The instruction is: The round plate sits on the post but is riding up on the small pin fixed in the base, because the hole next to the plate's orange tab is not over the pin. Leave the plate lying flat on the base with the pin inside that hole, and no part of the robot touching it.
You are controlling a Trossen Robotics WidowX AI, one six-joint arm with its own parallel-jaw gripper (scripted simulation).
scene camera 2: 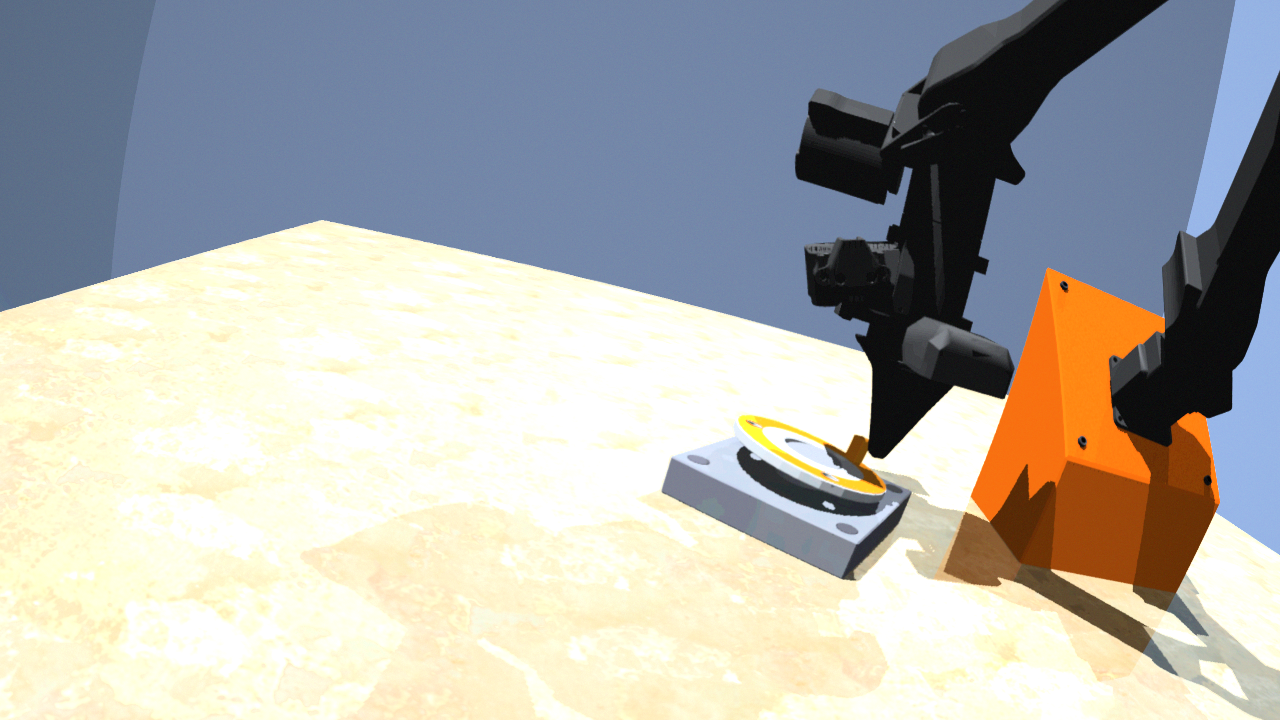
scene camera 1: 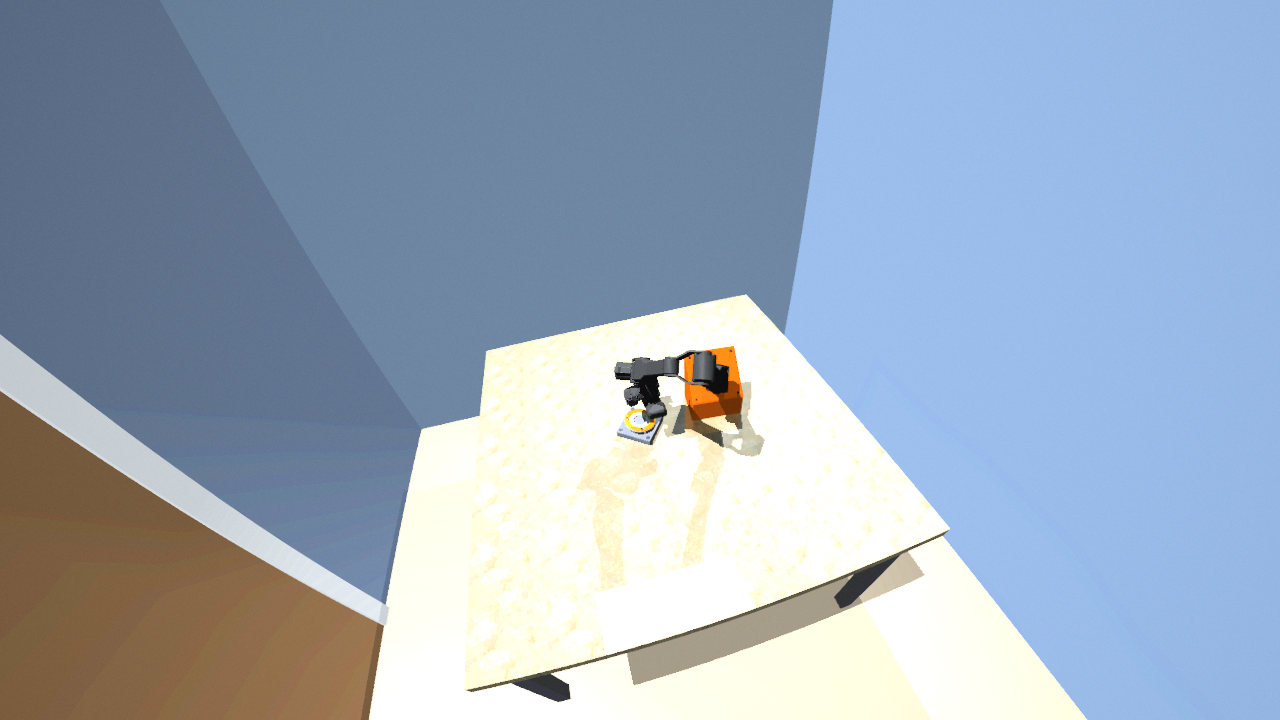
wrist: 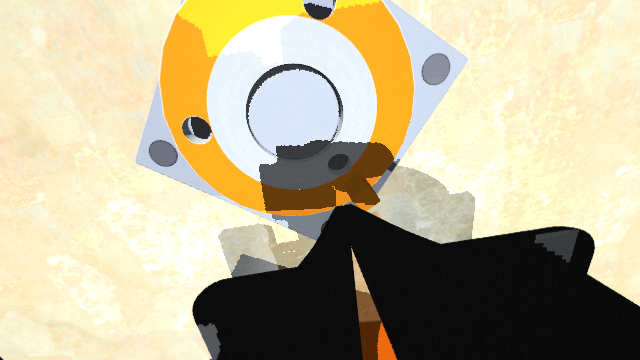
Note:
I see my gripper, a plate and a grey square base.
My gripper is seen too in scene camera 1 and in the wrist view.

